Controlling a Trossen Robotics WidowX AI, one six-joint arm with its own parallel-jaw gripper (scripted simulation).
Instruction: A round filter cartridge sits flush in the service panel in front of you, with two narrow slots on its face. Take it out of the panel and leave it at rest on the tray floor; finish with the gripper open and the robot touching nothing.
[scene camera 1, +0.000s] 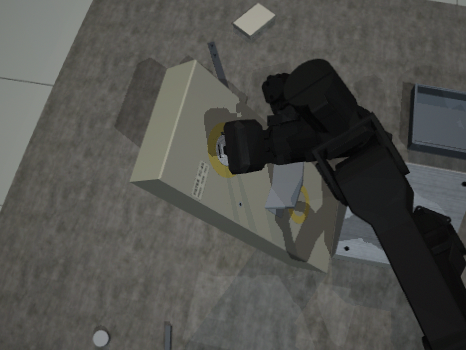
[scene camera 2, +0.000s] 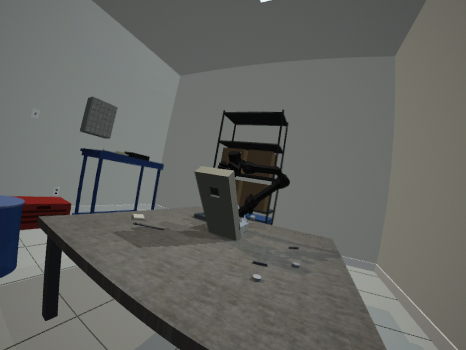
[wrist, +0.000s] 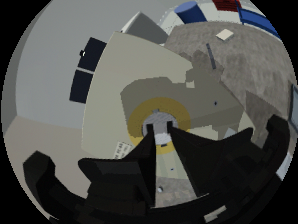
Labels:
The same spot on a beige service panel: (wrist: 134, 77) is (scene camera 1: 210, 105).

